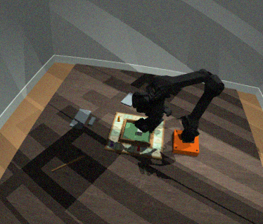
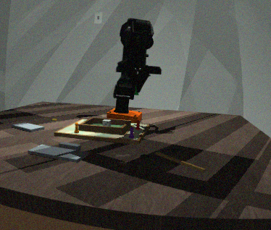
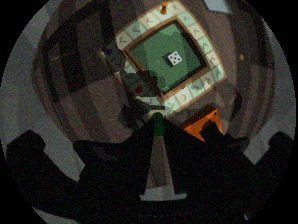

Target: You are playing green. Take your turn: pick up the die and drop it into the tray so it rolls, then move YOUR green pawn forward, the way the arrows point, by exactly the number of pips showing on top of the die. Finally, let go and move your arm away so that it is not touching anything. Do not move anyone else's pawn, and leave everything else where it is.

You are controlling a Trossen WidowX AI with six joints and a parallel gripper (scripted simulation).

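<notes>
My gripper tip is 120 mm above the white die, 100 mm to the left of it and 40 mm short of it. Also, from my gripper tip: green pawn 10 mm above; green-floored tray 130 mm below, 100 mm to the right, 50 mm ahead; red pawn 110 mm below, 50 mm ahead, 10 mm to the left.
</notes>
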